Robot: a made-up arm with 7 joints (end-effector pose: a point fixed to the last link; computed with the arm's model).
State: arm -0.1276 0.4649 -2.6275 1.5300 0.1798 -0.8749 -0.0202
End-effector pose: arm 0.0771 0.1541 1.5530 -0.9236 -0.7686 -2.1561
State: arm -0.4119 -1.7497 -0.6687 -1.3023 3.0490 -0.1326 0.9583
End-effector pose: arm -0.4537 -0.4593 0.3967 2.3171 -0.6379 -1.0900
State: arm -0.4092 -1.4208 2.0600 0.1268 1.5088 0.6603 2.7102
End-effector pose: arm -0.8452 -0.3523 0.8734 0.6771 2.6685 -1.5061
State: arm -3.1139 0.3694 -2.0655 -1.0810 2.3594 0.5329 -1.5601
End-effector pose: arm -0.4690 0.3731 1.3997 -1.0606 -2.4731 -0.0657
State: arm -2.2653 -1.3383 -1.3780 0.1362 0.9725 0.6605 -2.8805
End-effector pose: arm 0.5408 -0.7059 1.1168 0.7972 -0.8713 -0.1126
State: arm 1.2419 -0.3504 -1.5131 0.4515 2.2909 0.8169 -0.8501
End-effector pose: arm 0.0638 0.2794 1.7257 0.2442 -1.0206 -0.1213
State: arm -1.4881 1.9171 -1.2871 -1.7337 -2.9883 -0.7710 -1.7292
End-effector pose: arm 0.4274 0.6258 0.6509 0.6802 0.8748 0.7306
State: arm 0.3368 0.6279 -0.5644 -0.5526 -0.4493 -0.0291 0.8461
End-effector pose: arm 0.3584 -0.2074 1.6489 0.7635 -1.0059 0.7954
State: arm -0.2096 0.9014 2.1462 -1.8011 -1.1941 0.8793 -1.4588
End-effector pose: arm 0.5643 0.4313 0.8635 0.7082 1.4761 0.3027
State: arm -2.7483 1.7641 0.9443 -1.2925 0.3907 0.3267 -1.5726
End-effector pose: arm -0.7950 0.0115 0.8685 0.3642 -1.3465 -1.6098
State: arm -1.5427 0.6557 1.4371 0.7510 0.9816 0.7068 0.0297
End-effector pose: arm 0.3524 0.5623 1.4366 -0.0522 0.1039 -0.2387
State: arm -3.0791 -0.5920 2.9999 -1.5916 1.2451 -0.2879 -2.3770
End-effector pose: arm -0.0587 0.0341 1.4827 -0.2787 -0.7273 2.4832
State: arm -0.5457 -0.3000 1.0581 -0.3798 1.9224 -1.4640 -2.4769
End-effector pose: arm -0.1558 0.0708 1.6241 0.0935 0.1626 0.8959
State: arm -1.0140 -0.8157 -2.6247 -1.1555 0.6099 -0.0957 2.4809
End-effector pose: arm 0.0510 -0.3124 1.5544 1.4710 -0.2083 1.4533
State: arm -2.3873 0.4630 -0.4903 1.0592 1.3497 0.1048 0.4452
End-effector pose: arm -0.5926 0.3476 1.3205 -0.8369 -0.2078 2.5042
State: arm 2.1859 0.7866 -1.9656 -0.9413 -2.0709 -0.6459 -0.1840
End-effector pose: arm -0.5978 -0.4498 1.2137 0.5604 0.7618 -2.4147
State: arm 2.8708 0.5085 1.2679 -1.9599 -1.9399 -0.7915 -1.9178
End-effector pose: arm 0.0005 -0.2884 1.2972 2.0360 -0.2407 1.0115
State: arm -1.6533 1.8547 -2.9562 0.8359 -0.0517 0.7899 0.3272
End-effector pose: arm -0.0757 0.8748 0.8854 -0.3908 -1.1331 -0.3552
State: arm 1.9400 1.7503 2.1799 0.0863 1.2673 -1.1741 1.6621
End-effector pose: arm -0.3663 -0.7648 0.5062 -1.6693 1.9883 1.1575
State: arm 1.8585 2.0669 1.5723 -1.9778 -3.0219 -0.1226 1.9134
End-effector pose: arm 0.2847 -0.4416 0.5777 1.2179 0.3833 0.4666
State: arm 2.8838 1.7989 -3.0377 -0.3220 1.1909 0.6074 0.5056
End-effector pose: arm -0.8777 -0.2455 0.4604 1.2595 -2.4390 -0.1280
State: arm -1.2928 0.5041 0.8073 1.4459 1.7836 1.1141 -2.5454
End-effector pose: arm 0.4728 0.4167 1.2796 1.4940 -0.1990 0.4860
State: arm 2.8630 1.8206 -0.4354 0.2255 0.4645 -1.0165 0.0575
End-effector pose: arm -0.8397 -0.2825 0.6086 0.2784 -1.1327 -1.8105
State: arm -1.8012 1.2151 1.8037 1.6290 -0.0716 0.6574 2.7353
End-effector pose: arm 0.2866 0.5401 1.0065 -2.4261 0.9238 -0.8555
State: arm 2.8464 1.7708 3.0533 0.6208 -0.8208 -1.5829 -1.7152
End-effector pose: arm -0.7507 -0.2912 0.6772 1.6336 0.0766 -1.2602
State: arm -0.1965 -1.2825 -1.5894 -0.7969 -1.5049 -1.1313 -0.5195
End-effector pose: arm -0.5936 -0.3373 1.1584 0.0851 -0.7736 -0.5075
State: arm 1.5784 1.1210 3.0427 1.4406 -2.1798 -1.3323 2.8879
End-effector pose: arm 0.0799 -0.3515 1.2876 0.9701 0.8373 1.0507
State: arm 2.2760 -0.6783 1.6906 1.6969 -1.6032 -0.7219 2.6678
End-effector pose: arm 0.0001 0.5567 1.1423 -0.5383 1.4367 1.4866
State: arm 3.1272 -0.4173 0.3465 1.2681 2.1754 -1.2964 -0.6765
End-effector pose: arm -0.0669 0.0208 1.4556 0.7706 0.8161 -2.3734
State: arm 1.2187 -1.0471 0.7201 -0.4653 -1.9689 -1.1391 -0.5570
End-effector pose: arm -0.2723 0.7665 1.1061 -1.0143 0.2588 2.5654
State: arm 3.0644 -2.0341 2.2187 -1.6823 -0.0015 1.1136 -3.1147
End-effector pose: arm 0.7223 -0.2099 0.7225 -0.9479 0.8428 -0.6102
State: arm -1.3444 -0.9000 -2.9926 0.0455 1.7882 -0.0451 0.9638
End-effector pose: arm -0.1415 -0.7208 1.3972 -1.1011 1.3692 -2.3347
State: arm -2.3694 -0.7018 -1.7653 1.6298 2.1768 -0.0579 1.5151
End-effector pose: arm 0.0072 -0.5181 1.1650 1.2129 -2.5002 0.2926
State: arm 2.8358 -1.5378 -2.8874 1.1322 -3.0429 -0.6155 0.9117
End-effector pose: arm 0.6830 0.1148 0.4860 2.4915 -0.2307 -1.3376
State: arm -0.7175 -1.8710 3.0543 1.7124 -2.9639 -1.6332 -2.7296
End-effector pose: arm -0.2122 -0.1949 0.4816 -1.7400 -0.8029 -0.6911
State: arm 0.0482 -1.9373 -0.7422 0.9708 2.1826 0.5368 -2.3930
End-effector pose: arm -0.8373 0.2538 0.7513 -0.3460 -1.2205 2.1829
